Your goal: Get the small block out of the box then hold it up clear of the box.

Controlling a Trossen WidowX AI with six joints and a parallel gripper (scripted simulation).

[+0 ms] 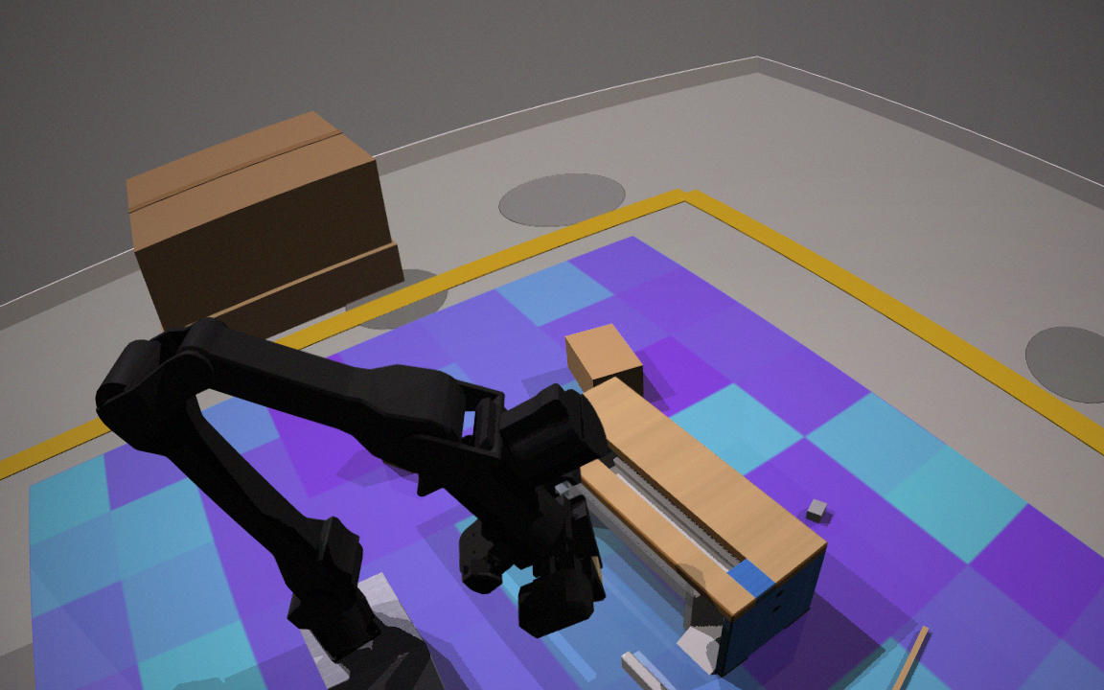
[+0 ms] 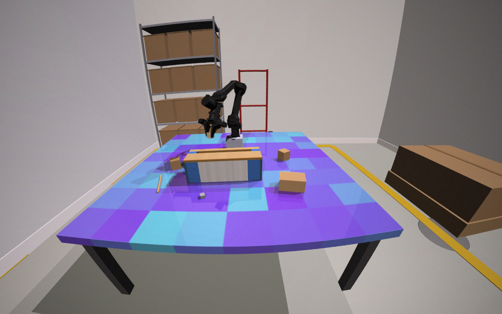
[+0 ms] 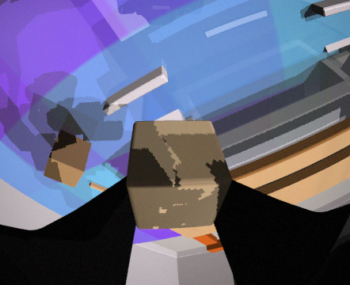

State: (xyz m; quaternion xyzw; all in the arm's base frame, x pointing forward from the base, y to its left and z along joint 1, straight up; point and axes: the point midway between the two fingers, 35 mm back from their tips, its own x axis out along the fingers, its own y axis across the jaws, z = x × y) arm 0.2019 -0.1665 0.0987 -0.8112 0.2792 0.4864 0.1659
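The tan block is 10 mm to the left of my gripper tip, 10 mm behind it and 10 mm above it. The rest, counted from my gripper tip: clear-fronted box 140 mm ahead, 110 mm below, 80 mm to the left; then flat carton 380 mm to the left, 360 mm ahead, 140 mm below; then wooden stick 270 mm to the right, 200 mm ahead, 170 mm below.
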